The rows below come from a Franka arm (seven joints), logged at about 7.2 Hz.
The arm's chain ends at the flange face. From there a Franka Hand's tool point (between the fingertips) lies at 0.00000 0.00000 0.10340 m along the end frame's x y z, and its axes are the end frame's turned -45 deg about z.
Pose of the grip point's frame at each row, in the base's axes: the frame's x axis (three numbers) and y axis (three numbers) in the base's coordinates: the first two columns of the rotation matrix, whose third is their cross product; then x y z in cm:
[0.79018 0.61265 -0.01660 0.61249 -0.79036 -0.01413 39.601 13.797 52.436]
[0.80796 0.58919 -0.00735 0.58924 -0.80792 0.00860 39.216 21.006 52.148]
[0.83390 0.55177 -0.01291 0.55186 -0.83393 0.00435 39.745 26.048 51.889]
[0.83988 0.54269 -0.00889 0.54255 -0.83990 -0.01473 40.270 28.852 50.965]
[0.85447 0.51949 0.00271 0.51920 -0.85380 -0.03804 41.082 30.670 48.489]
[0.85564 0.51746 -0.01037 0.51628 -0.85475 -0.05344 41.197 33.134 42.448]
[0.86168 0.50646 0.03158 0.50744 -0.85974 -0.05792 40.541 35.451 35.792]
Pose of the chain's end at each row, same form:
[0.99184 -0.12566 -0.02173 -0.12565 -0.99208 0.00175 39.826 13.787 62.774]
[0.98797 -0.15467 0.00088 -0.15466 -0.98791 0.01128 39.225 21.123 62.487]
[0.97988 -0.19952 -0.00605 -0.19943 -0.97984 0.01220 39.832 26.159 62.228]
[0.97753 -0.21016 -0.01670 -0.21024 -0.97764 -0.00413 40.430 28.774 61.303]
[0.97133 -0.23639 -0.02498 -0.23707 -0.97106 -0.02881 41.262 30.319 58.821]
[0.97009 -0.23850 -0.04512 -0.23996 -0.97030 -0.03046 41.575 32.717 52.773]
[0.96811 -0.24981 -0.01863 -0.25049 -0.96605 -0.06329 40.564 34.769 46.109]

